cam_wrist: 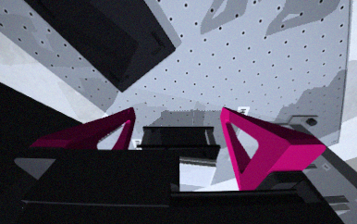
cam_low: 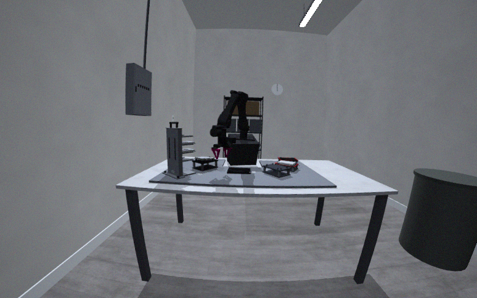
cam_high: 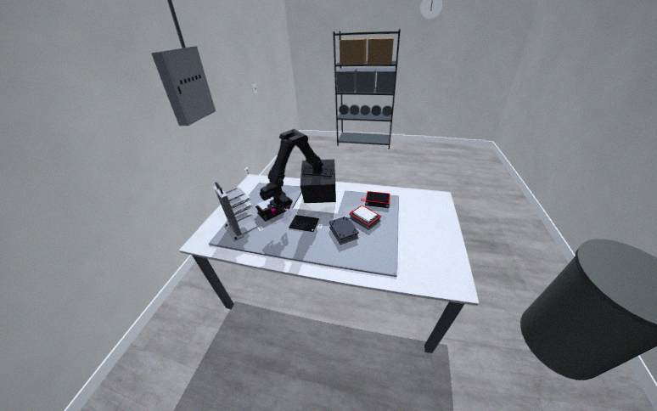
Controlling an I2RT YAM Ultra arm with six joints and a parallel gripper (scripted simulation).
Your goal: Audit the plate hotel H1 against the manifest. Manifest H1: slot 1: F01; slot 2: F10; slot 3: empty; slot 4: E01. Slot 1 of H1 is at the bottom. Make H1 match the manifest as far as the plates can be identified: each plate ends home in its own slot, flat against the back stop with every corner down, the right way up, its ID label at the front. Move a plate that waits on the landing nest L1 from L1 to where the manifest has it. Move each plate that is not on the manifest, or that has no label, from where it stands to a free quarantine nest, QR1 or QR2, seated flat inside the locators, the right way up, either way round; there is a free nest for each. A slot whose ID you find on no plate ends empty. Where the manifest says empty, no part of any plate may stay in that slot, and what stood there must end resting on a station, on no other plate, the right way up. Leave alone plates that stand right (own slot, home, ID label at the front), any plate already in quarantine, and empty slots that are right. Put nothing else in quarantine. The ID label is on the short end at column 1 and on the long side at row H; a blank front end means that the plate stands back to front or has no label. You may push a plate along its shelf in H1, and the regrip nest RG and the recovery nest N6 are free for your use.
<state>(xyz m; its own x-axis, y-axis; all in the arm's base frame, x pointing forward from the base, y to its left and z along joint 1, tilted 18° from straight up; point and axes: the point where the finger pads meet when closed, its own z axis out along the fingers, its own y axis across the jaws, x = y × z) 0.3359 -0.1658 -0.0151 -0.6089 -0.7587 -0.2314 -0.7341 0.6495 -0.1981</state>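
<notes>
Now: the black regrip nest 110 mm behind my hand, 130 mm to the right of it and 50 mm below it. The rest, counted from my hand: H1 tag: 60 mm ahead, 150 mm to the right, 110 mm below.
</notes>
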